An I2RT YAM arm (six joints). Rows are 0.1 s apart.
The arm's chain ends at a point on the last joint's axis. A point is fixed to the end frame.
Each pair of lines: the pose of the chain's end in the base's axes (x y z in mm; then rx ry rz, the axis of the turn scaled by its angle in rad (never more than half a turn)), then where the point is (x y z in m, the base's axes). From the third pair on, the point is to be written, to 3 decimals.
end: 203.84 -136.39 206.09 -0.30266 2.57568 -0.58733
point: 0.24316 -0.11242 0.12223
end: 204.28 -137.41 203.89 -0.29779 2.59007 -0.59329
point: 0.24270 -0.11395 0.11947
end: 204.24 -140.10 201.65 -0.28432 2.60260 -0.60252
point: 0.242 -0.117 0.117
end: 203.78 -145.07 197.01 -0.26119 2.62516 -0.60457
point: 0.241 -0.123 0.112
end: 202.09 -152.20 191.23 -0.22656 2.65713 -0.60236
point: 0.238 -0.130 0.105
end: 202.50 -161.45 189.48 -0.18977 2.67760 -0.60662
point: 0.238 -0.140 0.103
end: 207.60 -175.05 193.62 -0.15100 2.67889 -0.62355
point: 0.244 -0.155 0.107
